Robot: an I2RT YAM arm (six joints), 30 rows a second.
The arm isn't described. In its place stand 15 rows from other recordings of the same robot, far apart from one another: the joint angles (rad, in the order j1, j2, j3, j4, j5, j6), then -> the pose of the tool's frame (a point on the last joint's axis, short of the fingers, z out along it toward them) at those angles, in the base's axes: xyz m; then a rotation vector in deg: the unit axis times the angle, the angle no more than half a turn.
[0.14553, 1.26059, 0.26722, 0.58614, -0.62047, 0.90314] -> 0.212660 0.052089 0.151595 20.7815 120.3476 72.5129
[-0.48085, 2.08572, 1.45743, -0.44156, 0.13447, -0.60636] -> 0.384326 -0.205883 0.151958 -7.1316 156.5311 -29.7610
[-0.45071, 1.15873, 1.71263, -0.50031, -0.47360, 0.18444] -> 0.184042 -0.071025 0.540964 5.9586 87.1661 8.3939
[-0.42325, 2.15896, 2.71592, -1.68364, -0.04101, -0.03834] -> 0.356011 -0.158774 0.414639 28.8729 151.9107 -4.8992
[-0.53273, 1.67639, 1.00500, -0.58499, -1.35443, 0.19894] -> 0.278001 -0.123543 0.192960 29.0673 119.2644 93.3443
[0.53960, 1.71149, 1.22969, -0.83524, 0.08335, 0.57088] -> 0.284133 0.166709 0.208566 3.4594 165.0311 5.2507
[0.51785, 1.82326, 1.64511, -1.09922, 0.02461, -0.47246] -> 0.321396 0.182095 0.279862 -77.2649 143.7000 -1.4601
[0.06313, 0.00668, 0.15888, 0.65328, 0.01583, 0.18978] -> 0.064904 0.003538 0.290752 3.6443 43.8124 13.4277
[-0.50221, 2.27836, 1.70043, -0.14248, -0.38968, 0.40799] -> 0.453488 -0.233615 0.160001 46.2724 120.7395 22.6412
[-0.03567, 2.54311, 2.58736, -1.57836, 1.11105, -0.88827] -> 0.482068 -0.049126 0.243279 54.2364 -123.1288 75.8571
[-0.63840, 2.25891, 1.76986, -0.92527, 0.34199, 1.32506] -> 0.353365 -0.277085 0.149072 137.2391 89.0403 -22.2814
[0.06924, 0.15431, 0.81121, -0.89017, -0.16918, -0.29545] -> 0.022176 0.007547 0.325986 -25.4502 99.9833 -0.5085
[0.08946, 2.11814, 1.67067, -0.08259, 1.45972, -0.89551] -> 0.472755 0.006884 0.247610 -2.2874 122.0608 -113.8226
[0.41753, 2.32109, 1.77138, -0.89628, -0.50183, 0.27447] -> 0.407467 0.199492 0.125385 14.9592 -170.4391 -44.8753
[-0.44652, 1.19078, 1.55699, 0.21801, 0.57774, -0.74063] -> 0.186375 -0.110786 0.559680 23.8941 63.8835 -76.8085
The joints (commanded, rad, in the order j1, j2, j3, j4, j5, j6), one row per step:
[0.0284, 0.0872, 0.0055, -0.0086, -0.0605, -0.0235]
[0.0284, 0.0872, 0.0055, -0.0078, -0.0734, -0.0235]
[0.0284, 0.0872, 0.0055, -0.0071, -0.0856, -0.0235]
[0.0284, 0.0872, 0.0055, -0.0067, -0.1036, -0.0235]
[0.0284, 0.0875, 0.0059, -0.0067, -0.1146, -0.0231]
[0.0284, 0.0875, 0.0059, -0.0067, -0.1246, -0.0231]
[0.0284, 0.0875, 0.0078, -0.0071, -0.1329, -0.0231]
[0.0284, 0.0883, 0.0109, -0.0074, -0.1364, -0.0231]
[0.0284, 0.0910, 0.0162, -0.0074, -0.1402, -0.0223]
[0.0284, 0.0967, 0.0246, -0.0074, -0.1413, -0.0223]
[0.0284, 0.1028, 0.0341, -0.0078, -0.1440, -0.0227]
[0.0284, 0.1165, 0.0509, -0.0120, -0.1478, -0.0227]
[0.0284, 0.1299, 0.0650, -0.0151, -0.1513, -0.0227]
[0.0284, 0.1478, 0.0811, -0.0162, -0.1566, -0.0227]
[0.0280, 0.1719, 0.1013, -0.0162, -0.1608, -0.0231]
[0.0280, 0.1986, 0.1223, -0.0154, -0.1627, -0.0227]
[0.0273, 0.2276, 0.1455, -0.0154, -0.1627, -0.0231]
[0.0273, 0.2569, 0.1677, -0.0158, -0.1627, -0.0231]
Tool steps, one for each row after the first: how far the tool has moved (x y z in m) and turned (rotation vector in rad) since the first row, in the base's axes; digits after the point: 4 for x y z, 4 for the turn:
[0.0000, 0.0005, 0.0001, 0.0012, -0.0008, 0.0128]
[-0.0001, 0.0009, 0.0002, 0.0023, -0.0014, 0.0250]
[-0.0002, 0.0015, 0.0002, 0.0039, -0.0018, 0.0429]
[-0.0002, 0.0019, 0.0003, 0.0053, -0.0018, 0.0538]
[-0.0003, 0.0023, 0.0003, 0.0062, -0.0018, 0.0638]
[-0.0004, 0.0026, 0.0010, 0.0069, -0.0033, 0.0721]
[-0.0004, 0.0027, 0.0020, 0.0072, -0.0053, 0.0756]
[-0.0005, 0.0028, 0.0036, 0.0083, -0.0077, 0.0793]
[-0.0004, 0.0028, 0.0061, 0.0083, -0.0104, 0.0804]
[-0.0004, 0.0029, 0.0089, 0.0081, -0.0135, 0.0831]
[-0.0002, 0.0031, 0.0131, 0.0085, -0.0124, 0.0869]
[0.0002, 0.0032, 0.0165, 0.0088, -0.0100, 0.0904]
[0.0009, 0.0034, 0.0205, 0.0093, -0.0070, 0.0957]
[0.0020, 0.0036, 0.0253, 0.0094, -0.0032, 0.0995]
[0.0034, 0.0037, 0.0303, 0.0100, 0.0018, 0.1013]
[0.0052, 0.0036, 0.0357, 0.0098, 0.0075, 0.1006]
[0.0073, 0.0037, 0.0407, 0.0099, 0.0150, 0.1006]

